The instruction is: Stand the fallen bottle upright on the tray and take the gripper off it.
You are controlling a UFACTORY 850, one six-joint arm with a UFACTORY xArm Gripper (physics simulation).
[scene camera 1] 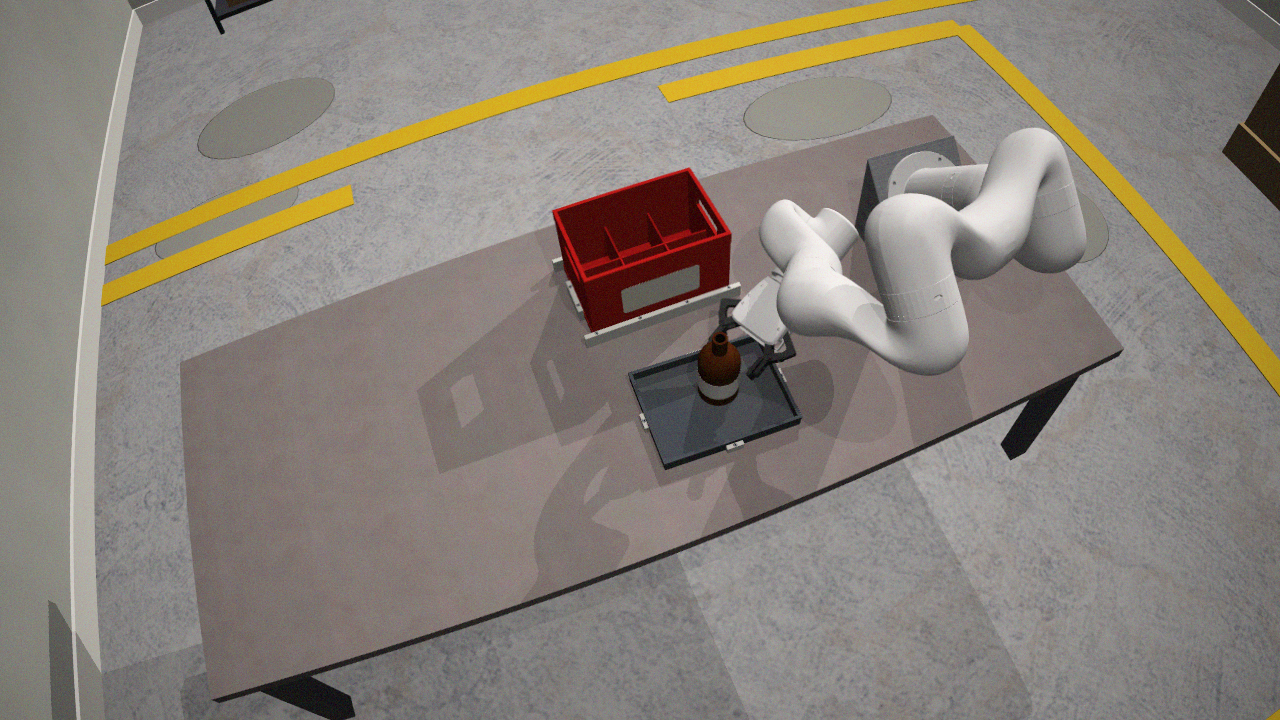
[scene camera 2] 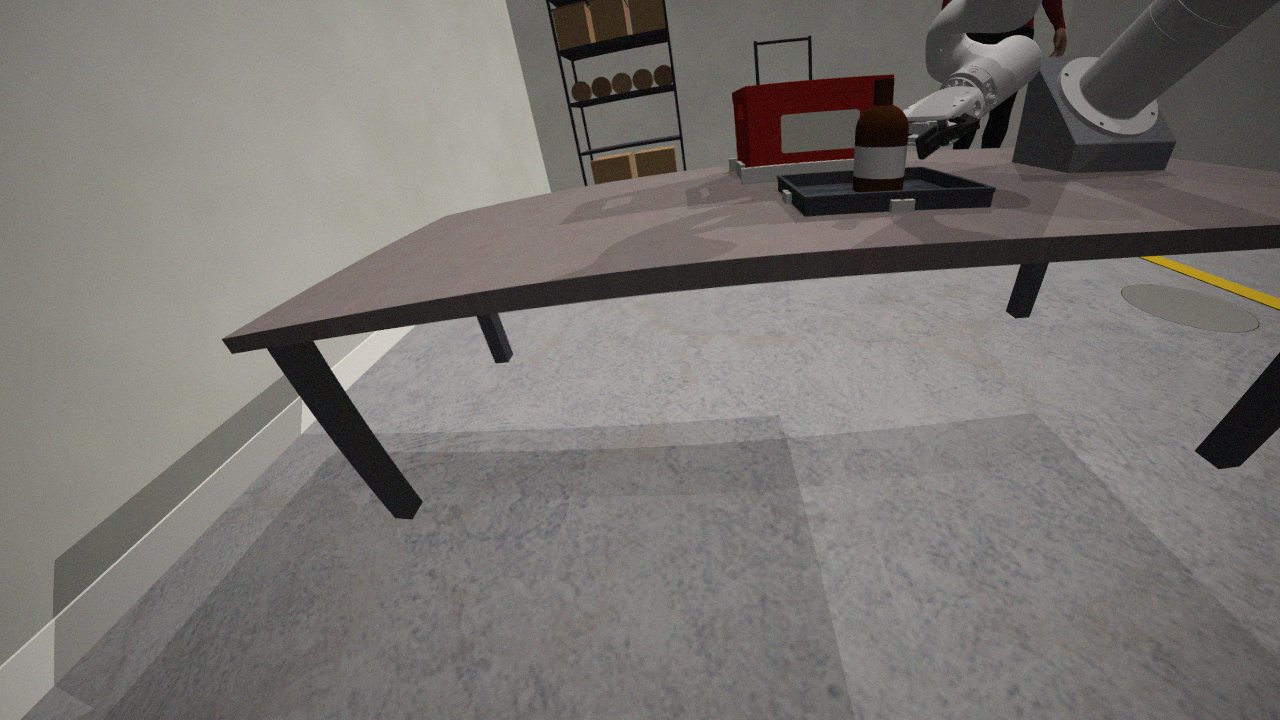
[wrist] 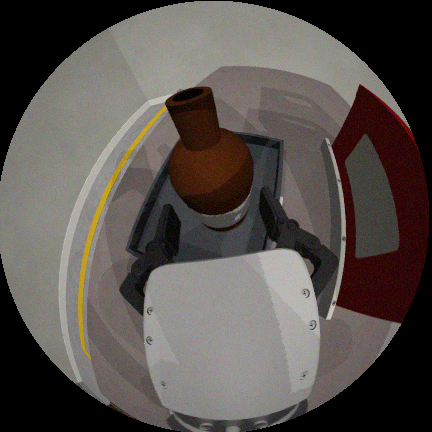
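Observation:
The brown bottle (scene camera 1: 718, 362) (scene camera 2: 881, 127) (wrist: 211, 172) with a white label stands upright on the dark tray (scene camera 1: 682, 438) (scene camera 2: 957, 197) (wrist: 271, 162). Its base rests on the tray floor and its neck points up. My gripper (scene camera 1: 739, 351) (scene camera 2: 927, 141) (wrist: 216, 205) is open and holds nothing. It is low at the robot-base side of the bottle, over the tray's edge, with one finger toward each side of the bottle. In scene camera 2 a small gap shows between the fingers and the bottle. The exact clearance of each fingertip is hard to tell.
A red crate (scene camera 1: 601, 306) (scene camera 2: 756, 127) (wrist: 375, 282) with dividers stands behind the tray, edged by white rails (scene camera 1: 662, 314) (wrist: 343, 237). The grey robot base (scene camera 2: 1096, 154) is at the table's far right. A shelf rack (scene camera 2: 617, 44) and a person (scene camera 2: 1059, 42) are in the background.

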